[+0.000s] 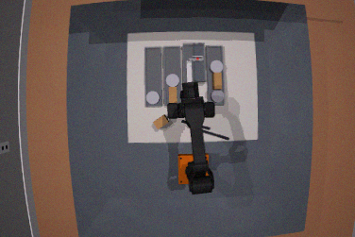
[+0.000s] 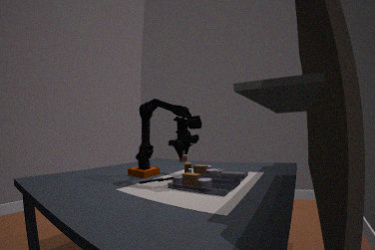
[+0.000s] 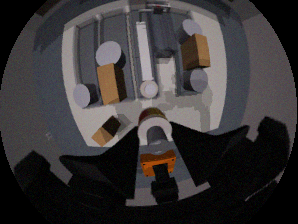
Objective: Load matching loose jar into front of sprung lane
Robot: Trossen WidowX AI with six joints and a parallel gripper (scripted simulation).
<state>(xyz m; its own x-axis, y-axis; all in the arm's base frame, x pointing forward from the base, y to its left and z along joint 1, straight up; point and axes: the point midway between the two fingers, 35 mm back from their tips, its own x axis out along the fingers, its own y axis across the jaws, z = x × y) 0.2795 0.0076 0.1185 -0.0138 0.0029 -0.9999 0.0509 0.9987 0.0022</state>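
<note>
Right now my gripper tip is 19 cm short of the sprung lane, 4 cm to the left of it and 11 cm above it. The rest, counted from my gripper tip: shelf 55 cm ahead, 6 cm to the right, 24 cm above; then white pusher part 15 cm ahead, 4 cm to the right, 8 cm below; then small red mark 23 cm ahead, 5 cm to the right, 6 cm below.
</note>
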